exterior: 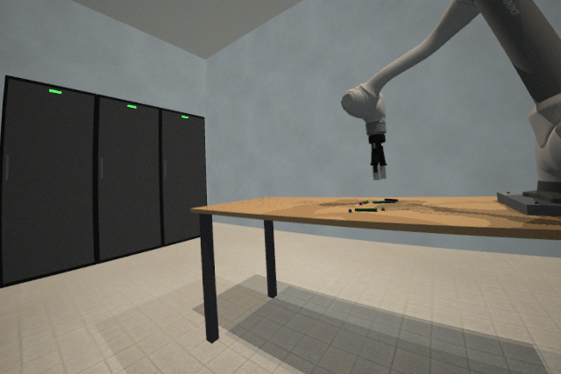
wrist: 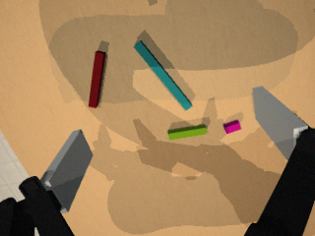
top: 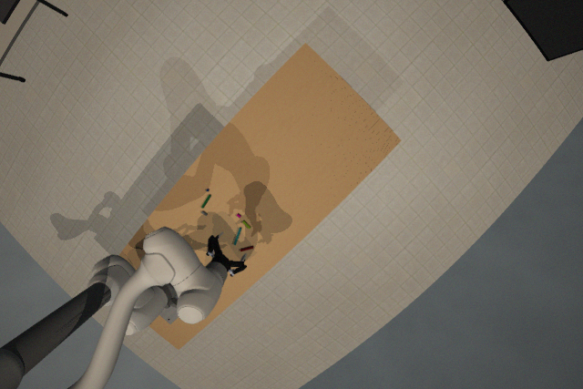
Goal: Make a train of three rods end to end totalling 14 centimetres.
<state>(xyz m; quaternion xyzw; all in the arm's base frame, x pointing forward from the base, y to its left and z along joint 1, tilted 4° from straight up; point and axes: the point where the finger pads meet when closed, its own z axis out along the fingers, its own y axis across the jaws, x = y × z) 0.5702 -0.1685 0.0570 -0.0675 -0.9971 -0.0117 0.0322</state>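
The magenta rod lies 11 cm below my hand, 9 cm ahead of it and 6 cm to the left of it. Also, from my hand: turquoise rod: 11 cm below, 1 cm behind; then red rod: 11 cm below, 8 cm to the right, 4 cm behind; then lime rod: 11 cm below, 7 cm ahead.
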